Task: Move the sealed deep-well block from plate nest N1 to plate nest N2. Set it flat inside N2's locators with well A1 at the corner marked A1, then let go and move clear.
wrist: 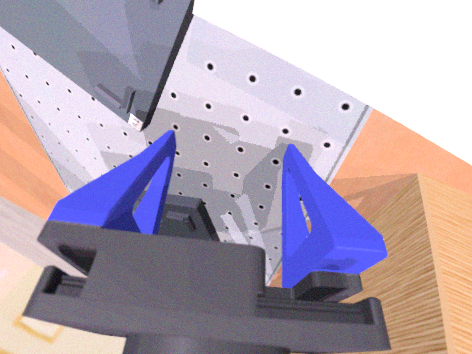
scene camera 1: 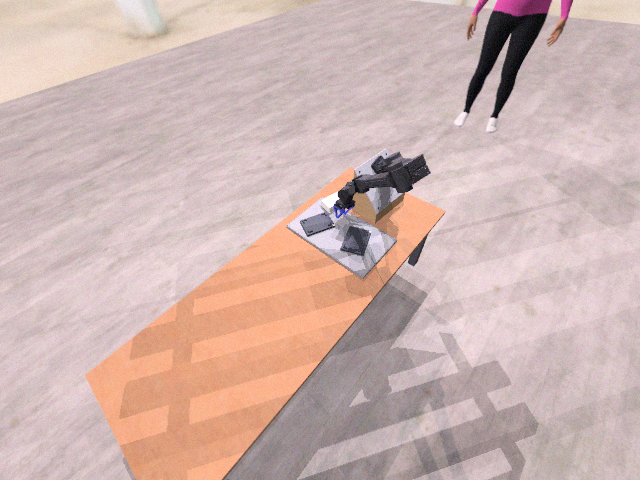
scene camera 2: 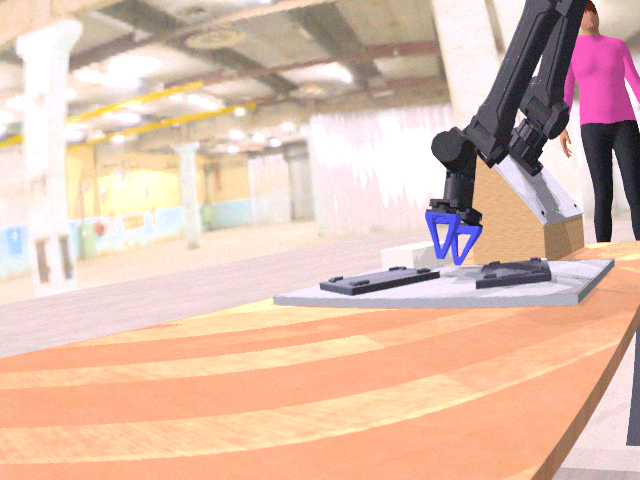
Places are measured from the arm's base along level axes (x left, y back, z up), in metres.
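Where they show: gripper, between the fingertips: (wrist: 230, 144) (scene camera 1: 340, 215) (scene camera 2: 449, 262); arm's base, origin of its link: (scene camera 1: 381, 169) (scene camera 2: 517, 155).
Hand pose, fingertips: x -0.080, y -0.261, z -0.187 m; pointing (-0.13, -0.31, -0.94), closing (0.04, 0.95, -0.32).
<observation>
Things, the pixels of their top centre, and the offset from my fingertips. "pt": a spot on its surface instead. Level surfaces: height alone.
- plain white block, centre of its top: (scene camera 2: 419, 245) (scene camera 1: 333, 199) dx -0.095, dy +0.065, dz +0.027 m
- A1 tag, a spot on its surface: (wrist: 135, 121) pt dx +0.007, dy -0.073, dz -0.003 m
- second nest, centre of its top: (wrist: 151, 237) (scene camera 2: 514, 264) (scene camera 1: 356, 239) dx +0.164, dy -0.089, dz +0.002 m
- grey perforated board, centre of its top: (wrist: 141, 161) (scene camera 2: 459, 278) (scene camera 1: 339, 232) dx +0.060, dy -0.089, dz -0.015 m
- orange table, height of its surface: dz -0.028 m
A plain white block (scene camera 1: 328, 201) (scene camera 2: 400, 256), apparently the sealed deep-well block, stands by the board's back corner, partly behind the gripper. It is outside both dark nests in view. My gripper (scene camera 1: 340, 213) (scene camera 2: 449, 259) (wrist: 230, 144) is part open and empty, its blue fingertips low over the perforated board beside the block. One nest (scene camera 1: 316, 223) (scene camera 2: 382, 279) (wrist: 105, 45) is empty, with an A1 tag (wrist: 135, 121) at a corner. The second nest (scene camera 1: 356, 240) (scene camera 2: 511, 273) (wrist: 184, 206) is also empty, partly hidden behind the gripper in the wrist view. I cannot read which is N1 or N2.
The grey perforated board (scene camera 1: 362, 268) (scene camera 2: 305, 299) (wrist: 250, 107) lies on the orange table (scene camera 1: 242, 304) (scene camera 2: 258, 372). The arm's wooden stand (scene camera 1: 368, 206) (scene camera 2: 506, 222) (wrist: 415, 240) rises close beside the board and the right finger. A person (scene camera 1: 509, 56) (scene camera 2: 602, 82) stands beyond the table.
</observation>
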